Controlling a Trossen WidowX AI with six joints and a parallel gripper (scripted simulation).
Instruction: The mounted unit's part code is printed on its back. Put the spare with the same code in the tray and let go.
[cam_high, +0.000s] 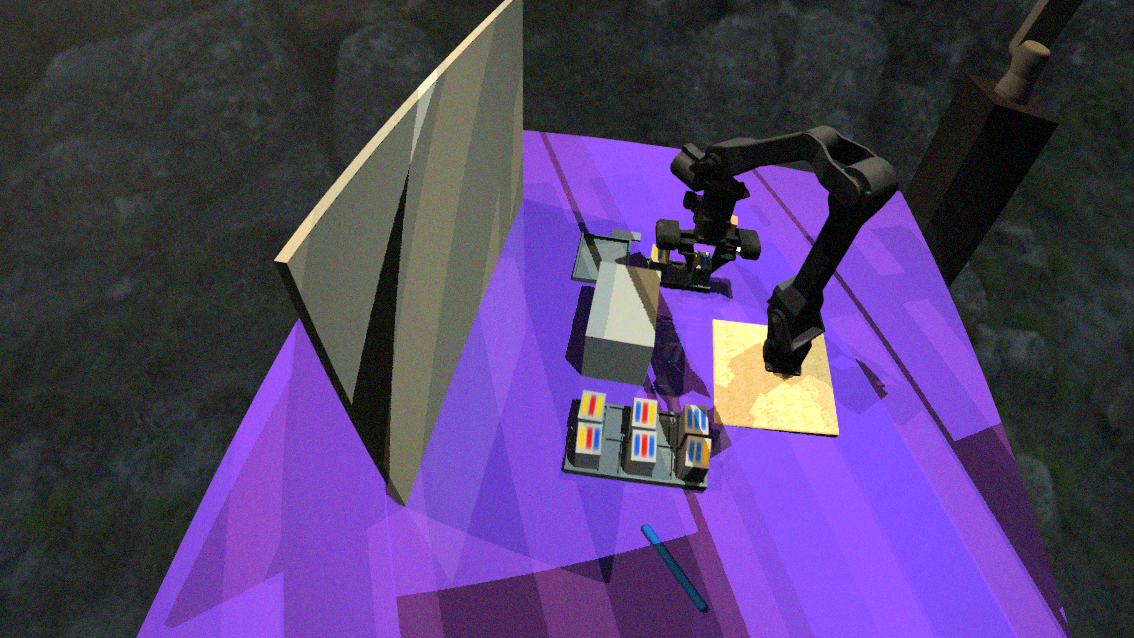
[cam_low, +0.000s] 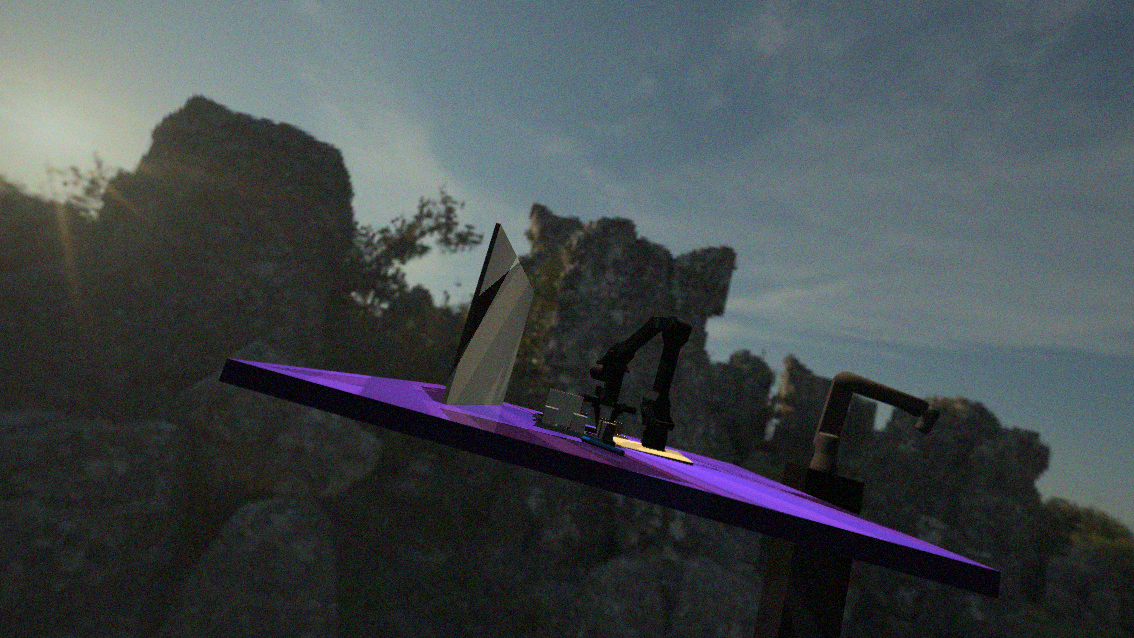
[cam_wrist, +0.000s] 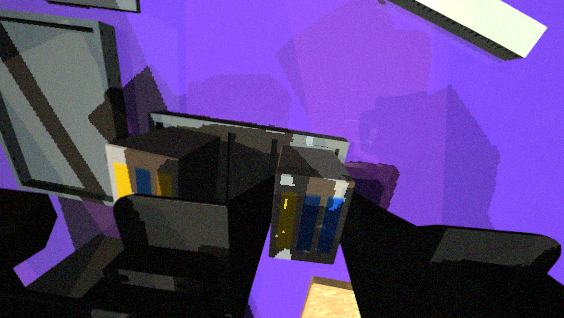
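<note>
The dark rack is 40 mm ahead of my gripper tip and 10 mm below it. From my gripper tip the other things lie so: spare 20 mm above; flat grey tray 180 mm ahead, 10 mm to the right, 10 mm below; tall panel 380 mm ahead, 180 mm to the left, 210 mm above.
</note>
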